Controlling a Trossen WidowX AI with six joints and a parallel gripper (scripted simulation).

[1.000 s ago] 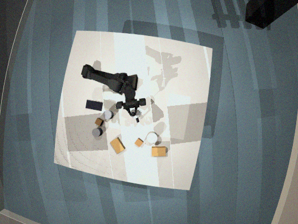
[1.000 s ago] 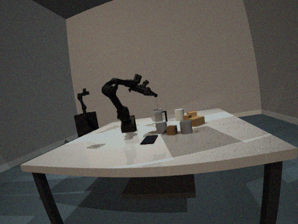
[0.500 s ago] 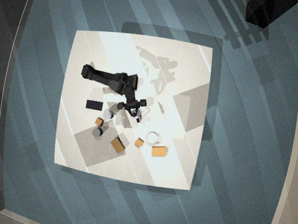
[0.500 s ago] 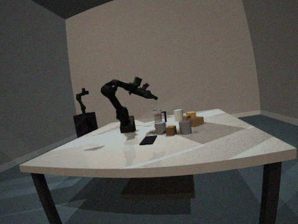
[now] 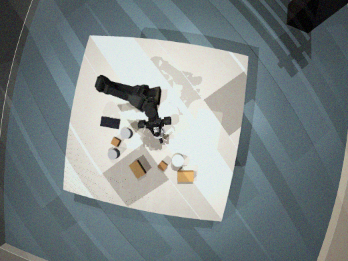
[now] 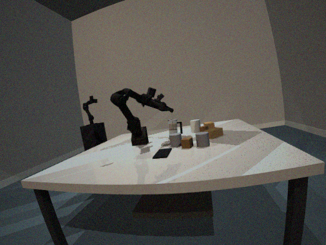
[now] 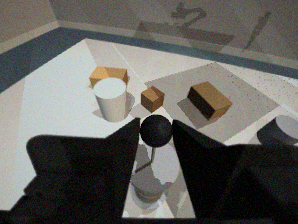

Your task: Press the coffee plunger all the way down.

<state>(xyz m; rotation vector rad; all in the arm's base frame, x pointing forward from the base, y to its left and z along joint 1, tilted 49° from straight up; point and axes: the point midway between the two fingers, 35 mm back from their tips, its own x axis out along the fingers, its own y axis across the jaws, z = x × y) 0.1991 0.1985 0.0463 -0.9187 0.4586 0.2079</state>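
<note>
The coffee press lies 11 cm below my gripper tip. Round my gripper tip: white mug: 13 cm ahead, 16 cm to the left, 16 cm below; then flat black slab: 1 cm ahead, 38 cm to the right, 20 cm below.
</note>
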